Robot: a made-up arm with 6 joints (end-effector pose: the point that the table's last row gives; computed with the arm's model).
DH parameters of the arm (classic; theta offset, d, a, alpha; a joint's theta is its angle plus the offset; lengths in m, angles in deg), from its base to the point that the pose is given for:
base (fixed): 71.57 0 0.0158 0
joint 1: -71.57 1.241 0.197 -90
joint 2: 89.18 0 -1.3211 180
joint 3: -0.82 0.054 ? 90
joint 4: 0 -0.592 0.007 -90
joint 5: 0 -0.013 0.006 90
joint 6: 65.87 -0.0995 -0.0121 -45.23
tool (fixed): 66.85 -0.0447 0 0
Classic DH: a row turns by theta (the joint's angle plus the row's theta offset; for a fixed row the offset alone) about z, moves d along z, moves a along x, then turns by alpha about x.
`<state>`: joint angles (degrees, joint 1 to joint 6).
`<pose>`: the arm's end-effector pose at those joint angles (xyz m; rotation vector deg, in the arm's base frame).
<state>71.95 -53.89 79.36 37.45 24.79 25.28</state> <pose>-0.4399 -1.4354 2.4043 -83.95 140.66 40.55</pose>
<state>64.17 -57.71 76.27 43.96 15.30 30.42</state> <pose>-0.6333 -1.4078 2.3363 -68.04 156.41 51.46</pose>
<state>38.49 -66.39 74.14 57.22 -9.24 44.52</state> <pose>-1.2339 -1.1024 2.0950 9.43 -147.73 -79.53</pose>
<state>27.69 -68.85 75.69 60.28 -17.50 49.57</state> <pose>-1.4422 -0.8825 1.9931 -7.55 -140.62 -91.01</pose>
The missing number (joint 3, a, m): -0.193
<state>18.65 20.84 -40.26 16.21 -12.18 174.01</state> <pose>1.1221 0.3157 1.9350 -83.11 -21.42 138.76</pose>
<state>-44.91 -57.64 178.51 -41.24 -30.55 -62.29</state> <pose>-0.8130 0.8676 1.2502 -10.71 -67.42 121.93</pose>
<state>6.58 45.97 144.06 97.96 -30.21 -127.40</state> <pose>0.8632 0.0083 2.8590 114.75 -118.17 -2.57</pose>
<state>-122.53 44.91 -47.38 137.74 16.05 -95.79</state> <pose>-0.6912 -0.9896 1.4728 55.92 38.98 -109.87</pose>
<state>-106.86 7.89 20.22 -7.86 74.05 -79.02</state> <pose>-0.2826 -0.8305 2.9961 27.47 -141.12 -12.33</pose>
